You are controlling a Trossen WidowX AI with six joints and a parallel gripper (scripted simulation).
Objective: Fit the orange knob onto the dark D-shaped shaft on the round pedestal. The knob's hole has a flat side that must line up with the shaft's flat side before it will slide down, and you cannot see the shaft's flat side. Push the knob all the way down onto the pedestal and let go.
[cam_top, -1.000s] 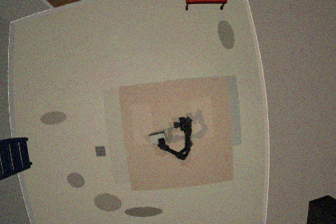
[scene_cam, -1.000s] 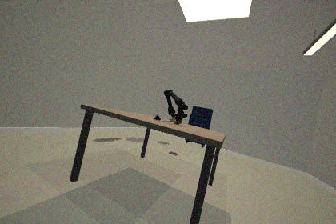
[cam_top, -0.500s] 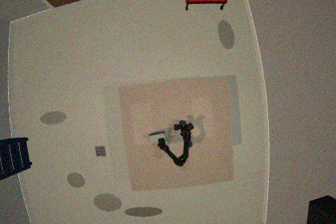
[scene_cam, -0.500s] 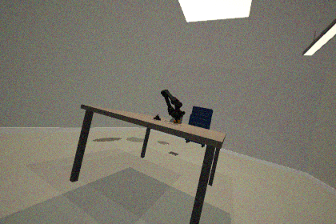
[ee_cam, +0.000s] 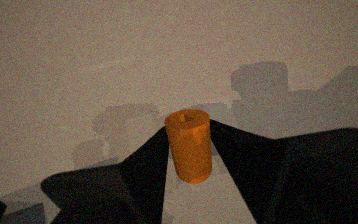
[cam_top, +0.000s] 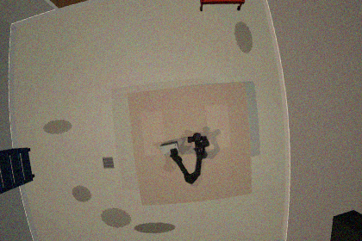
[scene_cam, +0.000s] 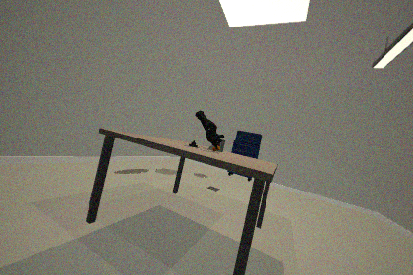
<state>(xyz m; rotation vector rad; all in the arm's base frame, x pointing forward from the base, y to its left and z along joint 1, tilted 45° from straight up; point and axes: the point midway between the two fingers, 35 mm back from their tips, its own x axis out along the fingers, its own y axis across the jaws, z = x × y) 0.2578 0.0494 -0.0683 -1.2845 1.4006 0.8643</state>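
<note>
The orange knob lies 2 cm to the right of my gripper tip. Also, from my gripper tip: pedestal: 24 cm to the right, 3 cm ahead.
</note>
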